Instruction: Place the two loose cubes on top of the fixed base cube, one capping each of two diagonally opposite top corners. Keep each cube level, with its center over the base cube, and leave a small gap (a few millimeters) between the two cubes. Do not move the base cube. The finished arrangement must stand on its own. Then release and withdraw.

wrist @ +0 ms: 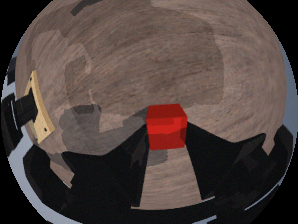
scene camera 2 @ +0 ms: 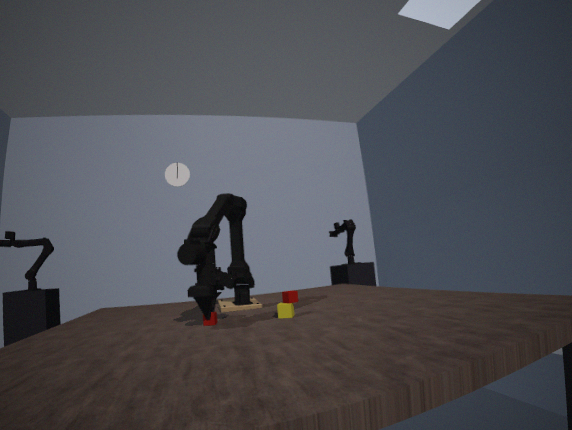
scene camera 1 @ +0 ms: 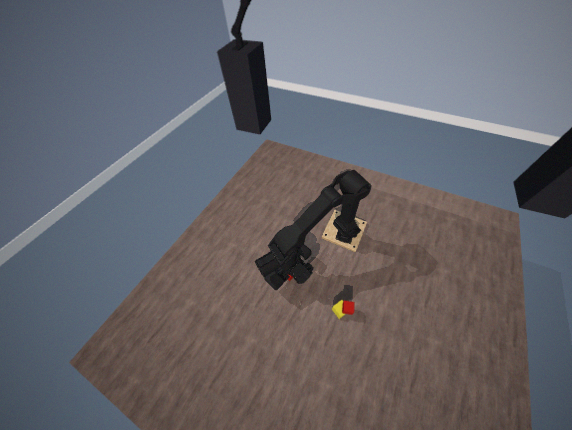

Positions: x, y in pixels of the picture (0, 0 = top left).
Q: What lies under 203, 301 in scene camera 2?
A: The gripper.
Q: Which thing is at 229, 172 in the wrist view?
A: The gripper.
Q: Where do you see a red cube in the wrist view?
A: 166, 124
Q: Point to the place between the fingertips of the gripper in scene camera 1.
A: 289, 273
